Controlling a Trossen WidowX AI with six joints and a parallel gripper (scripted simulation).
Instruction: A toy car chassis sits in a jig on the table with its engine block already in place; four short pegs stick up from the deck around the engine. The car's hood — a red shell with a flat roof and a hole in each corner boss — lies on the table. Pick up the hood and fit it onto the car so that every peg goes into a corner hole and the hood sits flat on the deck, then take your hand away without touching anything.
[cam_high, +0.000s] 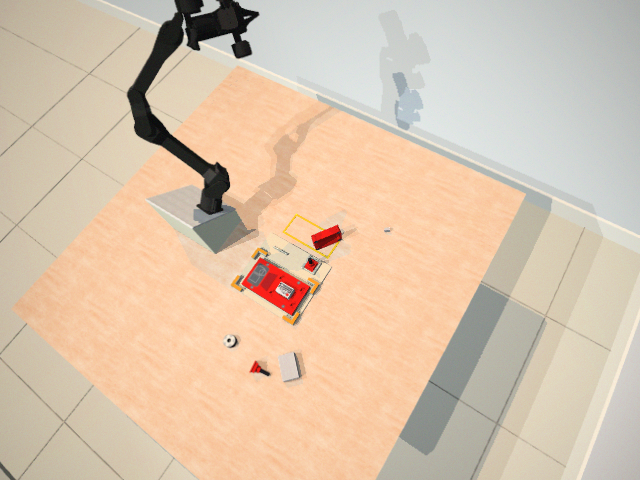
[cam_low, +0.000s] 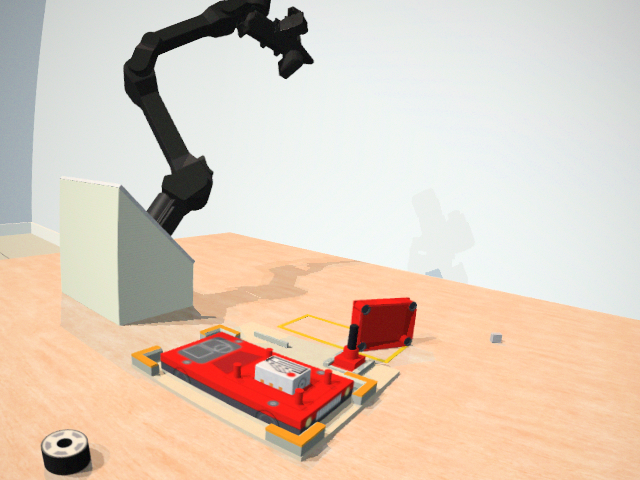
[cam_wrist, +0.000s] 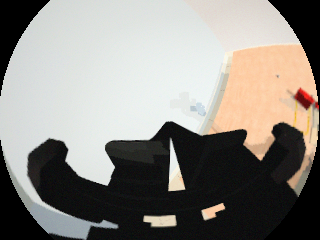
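Now: gripper tip 40 cm short of the red hood, 29 cm to the left of it and 47 cm above it. From my gripper tip the other things lie so: wheel: 35 cm ahead, 74 cm to the right, 50 cm below; then white engine block: 40 cm ahead, 51 cm to the right, 49 cm below.
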